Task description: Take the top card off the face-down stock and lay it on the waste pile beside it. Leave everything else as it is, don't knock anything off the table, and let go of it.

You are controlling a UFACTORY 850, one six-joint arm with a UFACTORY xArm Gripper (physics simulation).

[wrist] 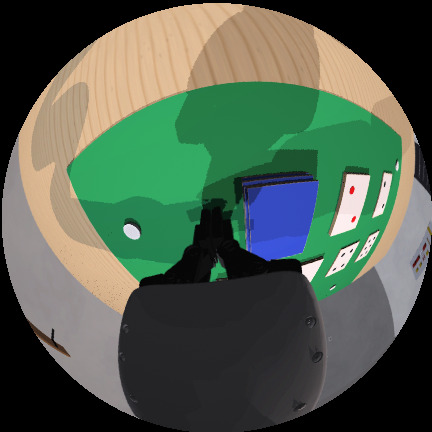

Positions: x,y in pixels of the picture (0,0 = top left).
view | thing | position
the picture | gripper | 214,220
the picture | card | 280,214
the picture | green mat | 158,167
